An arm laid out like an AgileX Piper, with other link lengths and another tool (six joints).
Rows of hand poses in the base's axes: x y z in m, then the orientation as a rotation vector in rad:
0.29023 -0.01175 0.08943 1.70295 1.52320 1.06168
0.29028 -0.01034 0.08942 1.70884 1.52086 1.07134
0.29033 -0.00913 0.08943 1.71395 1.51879 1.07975
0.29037 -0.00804 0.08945 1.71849 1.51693 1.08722
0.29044 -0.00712 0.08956 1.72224 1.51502 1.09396
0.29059 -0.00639 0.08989 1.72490 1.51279 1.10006
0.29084 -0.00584 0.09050 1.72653 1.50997 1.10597
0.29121 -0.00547 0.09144 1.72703 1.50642 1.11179
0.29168 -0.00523 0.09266 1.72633 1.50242 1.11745
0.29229 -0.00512 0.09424 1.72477 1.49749 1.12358
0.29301 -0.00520 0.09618 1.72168 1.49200 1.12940
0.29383 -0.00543 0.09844 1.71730 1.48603 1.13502
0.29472 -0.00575 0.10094 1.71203 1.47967 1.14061
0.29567 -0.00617 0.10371 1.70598 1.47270 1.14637
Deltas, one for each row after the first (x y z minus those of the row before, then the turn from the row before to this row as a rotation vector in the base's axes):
0.00005 0.00141 -0.00001 0.00972 -0.00035 0.00069
0.00005 0.00121 0.00001 0.00846 -0.00031 0.00060
0.00004 0.00109 0.00002 0.00751 -0.00027 0.00053
0.00007 0.00092 0.00011 0.00658 -0.00056 0.00040
0.00015 0.00073 0.00033 0.00553 -0.00120 0.00017
0.00025 0.00055 0.00061 0.00481 -0.00207 -0.00009
0.00037 0.00037 0.00094 0.00410 -0.00310 -0.00040
0.00047 0.00024 0.00122 0.00331 -0.00402 -0.00053
0.00061 0.00011 0.00158 0.00314 -0.00514 -0.00082
0.00072 -0.00008 0.00194 0.00207 -0.00628 -0.00103
0.00082 -0.00023 0.00226 0.00122 -0.00727 -0.00118
0.00089 -0.00032 0.00250 0.00071 -0.00800 -0.00128
0.00095 -0.00042 0.00277 0.00041 -0.00884 -0.00148

